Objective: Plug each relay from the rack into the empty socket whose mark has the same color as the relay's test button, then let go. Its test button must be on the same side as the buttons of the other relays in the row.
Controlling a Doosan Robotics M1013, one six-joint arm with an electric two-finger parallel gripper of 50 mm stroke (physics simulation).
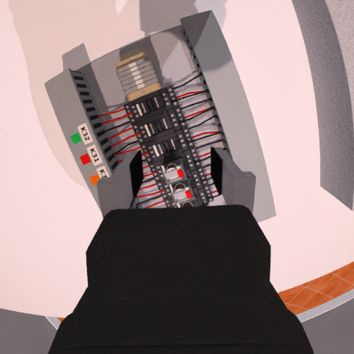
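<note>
My gripper (176, 162) is open and empty, its fingers on either side of the socket row, over the wires; its height is hard to tell. Three empty dark sockets (150, 106) (157, 127) (164, 148) lie in the upper part of the row. Below them a clear relay (172, 172) and another relay (180, 192) are plugged in, red test buttons on their right side. A further relay is mostly hidden by the gripper body. On the left duct are a green mark (76, 138) by K32, a red mark (85, 159) by K31 and an orange mark (94, 179) by a partly hidden label. The relay rack does not show.
A grey wire duct (68, 102) stands left of the row and another grey duct (234, 110) right of it, with red and black wires between. A beige-ended terminal block (138, 75) sits above the sockets. A grey speckled block (333, 120) stands at the right edge.
</note>
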